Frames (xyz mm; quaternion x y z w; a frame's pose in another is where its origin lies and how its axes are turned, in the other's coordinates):
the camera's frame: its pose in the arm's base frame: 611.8 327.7 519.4 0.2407 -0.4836 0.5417 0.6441
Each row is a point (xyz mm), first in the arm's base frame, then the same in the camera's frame.
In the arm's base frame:
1: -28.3 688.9 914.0
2: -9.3 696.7 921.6
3: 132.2 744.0 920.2
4: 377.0 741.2 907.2
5: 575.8 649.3 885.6
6: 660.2 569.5 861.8
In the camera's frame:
1: 551.5 618.6 94.9
2: 560.8 601.7 84.7
3: 573.9 484.3 -6.6
4: 547.7 258.5 -98.3
5: 475.1 50.8 -102.6
6: 412.4 -46.4 -76.6

